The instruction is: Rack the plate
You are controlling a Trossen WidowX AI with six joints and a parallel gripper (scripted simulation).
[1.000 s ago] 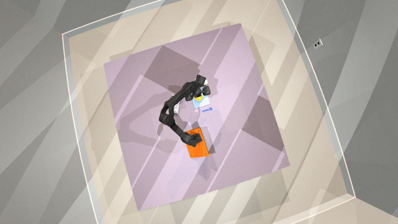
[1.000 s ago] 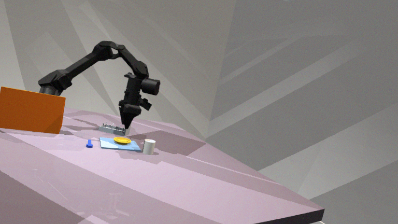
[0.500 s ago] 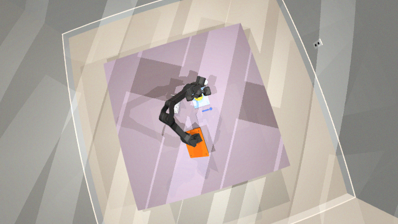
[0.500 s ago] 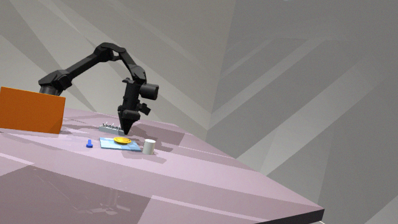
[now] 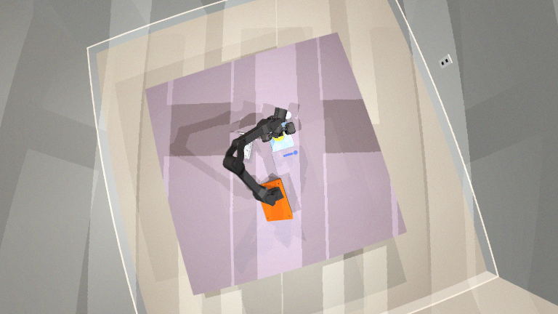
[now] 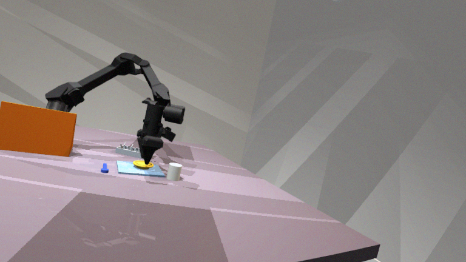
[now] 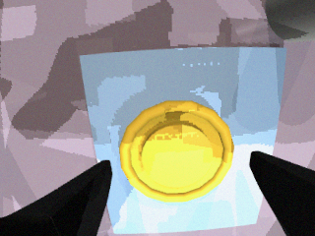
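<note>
The yellow plate is 1 cm below my gripper tip. Round my gripper tip: blue peg 13 cm behind, 3 cm below, 2 cm to the right; cream cylinder 9 cm to the right, 8 cm ahead; light blue flat sheet 3 cm below, 1 cm to the right, 1 cm behind.
</note>
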